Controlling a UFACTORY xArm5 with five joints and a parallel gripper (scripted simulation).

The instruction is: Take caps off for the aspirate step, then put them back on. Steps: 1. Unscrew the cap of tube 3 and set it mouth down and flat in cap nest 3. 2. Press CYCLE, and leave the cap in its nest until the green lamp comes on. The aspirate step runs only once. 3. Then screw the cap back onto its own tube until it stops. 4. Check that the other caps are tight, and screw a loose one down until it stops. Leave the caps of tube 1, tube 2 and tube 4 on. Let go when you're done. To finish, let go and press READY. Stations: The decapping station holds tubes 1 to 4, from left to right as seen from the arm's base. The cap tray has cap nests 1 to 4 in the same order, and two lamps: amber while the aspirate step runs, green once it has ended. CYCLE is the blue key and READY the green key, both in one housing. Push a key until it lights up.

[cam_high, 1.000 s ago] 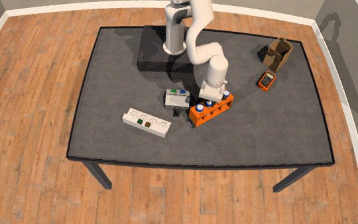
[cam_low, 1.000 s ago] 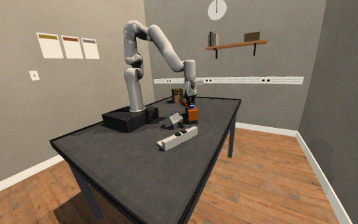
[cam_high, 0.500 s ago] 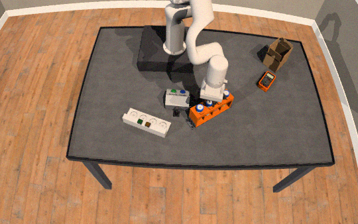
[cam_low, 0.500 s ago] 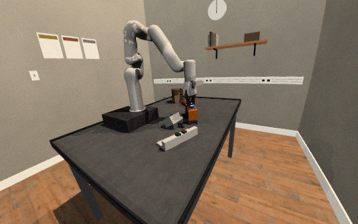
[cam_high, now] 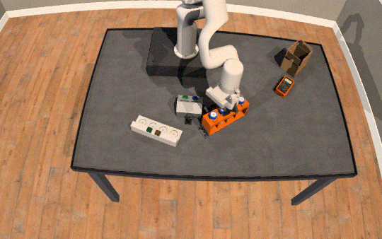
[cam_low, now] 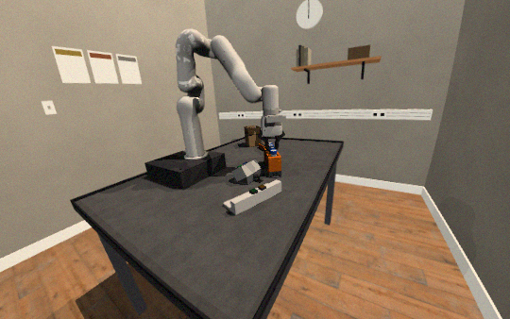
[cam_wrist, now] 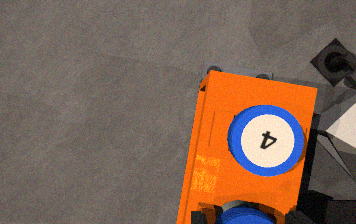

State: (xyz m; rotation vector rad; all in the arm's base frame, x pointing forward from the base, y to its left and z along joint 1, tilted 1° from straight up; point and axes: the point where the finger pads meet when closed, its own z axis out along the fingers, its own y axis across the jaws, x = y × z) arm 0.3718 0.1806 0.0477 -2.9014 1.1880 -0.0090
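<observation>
Now: hand 1 cm above the cap 3. Round my hand: cap 2 (3 cm behind, 4 cm to the left, 2 cm below); then cap 4 (3 cm ahead, 4 cm to the right, 2 cm below); then cap 1 (6 cm behind, 8 cm to the left, 2 cm below).
</observation>
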